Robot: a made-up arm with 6 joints.
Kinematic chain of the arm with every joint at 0, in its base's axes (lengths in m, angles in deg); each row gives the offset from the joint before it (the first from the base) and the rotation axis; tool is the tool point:
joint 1: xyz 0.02 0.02 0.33 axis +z
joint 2: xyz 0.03 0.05 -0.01 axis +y
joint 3: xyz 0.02 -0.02 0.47 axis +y
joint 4: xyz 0 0.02 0.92 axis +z
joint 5: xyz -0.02 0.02 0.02 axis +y
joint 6: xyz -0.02 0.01 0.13 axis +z
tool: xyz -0.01 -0.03 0
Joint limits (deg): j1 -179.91..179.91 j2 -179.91..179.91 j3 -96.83..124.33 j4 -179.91..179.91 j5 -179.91..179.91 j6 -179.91..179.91
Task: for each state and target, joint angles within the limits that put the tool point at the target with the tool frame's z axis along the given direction. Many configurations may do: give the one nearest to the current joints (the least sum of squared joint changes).
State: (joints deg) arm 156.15 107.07 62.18 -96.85 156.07 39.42
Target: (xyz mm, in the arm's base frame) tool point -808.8 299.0 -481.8 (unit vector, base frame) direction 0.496 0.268 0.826
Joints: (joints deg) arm 160.86 95.94 56.95 -95.16 155.33 39.72
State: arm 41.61 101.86 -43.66 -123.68 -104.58 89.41
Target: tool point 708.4 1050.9 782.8 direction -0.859 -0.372 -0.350
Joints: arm 49.97 75.31 -11.86 -81.68 -154.96 89.10
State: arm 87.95 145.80 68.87 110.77 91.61 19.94
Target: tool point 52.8 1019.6 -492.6 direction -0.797 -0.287 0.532
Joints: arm 80.20 100.89 43.26 87.86 132.54 22.29
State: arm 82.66 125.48 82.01 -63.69 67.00 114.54
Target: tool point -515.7 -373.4 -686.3 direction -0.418 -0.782 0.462
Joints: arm 40.16 163.44 65.74 -20.28 71.25 115.53
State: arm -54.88 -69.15 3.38 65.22 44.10 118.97
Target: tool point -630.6 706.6 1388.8 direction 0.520 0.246 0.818
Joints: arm -38.22 -59.85 21.48 36.01 61.17 117.86
